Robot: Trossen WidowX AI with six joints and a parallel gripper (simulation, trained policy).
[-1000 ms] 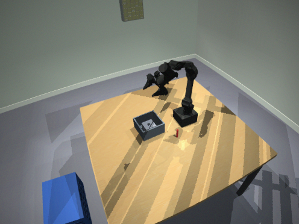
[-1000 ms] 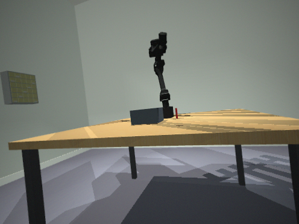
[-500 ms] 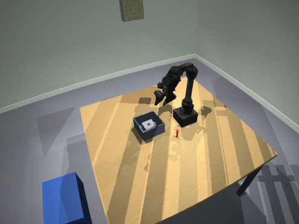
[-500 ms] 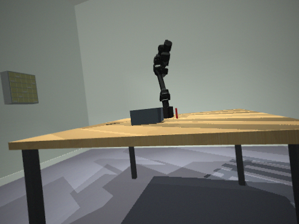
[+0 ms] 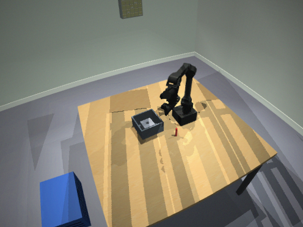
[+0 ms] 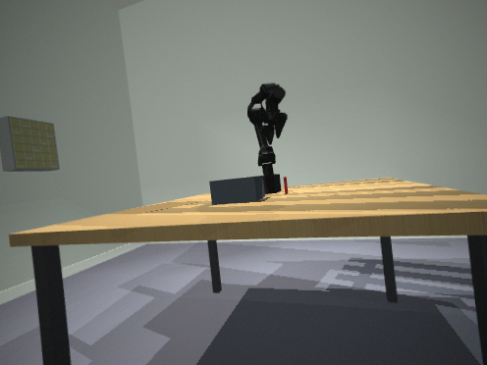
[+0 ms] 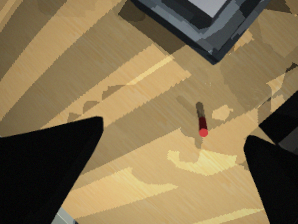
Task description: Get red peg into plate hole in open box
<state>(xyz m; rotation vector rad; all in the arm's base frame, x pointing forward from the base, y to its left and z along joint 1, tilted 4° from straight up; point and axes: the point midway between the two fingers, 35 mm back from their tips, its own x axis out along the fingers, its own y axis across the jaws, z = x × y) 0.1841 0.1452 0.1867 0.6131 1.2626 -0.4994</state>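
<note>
My gripper tip is now 60 mm past the red peg, 10 mm to the right of it and 210 mm above it. Round my gripper tip: grey box 140 mm ahead, 130 mm to the right, 220 mm below; then plate 140 mm ahead, 130 mm to the right, 200 mm below.
</note>
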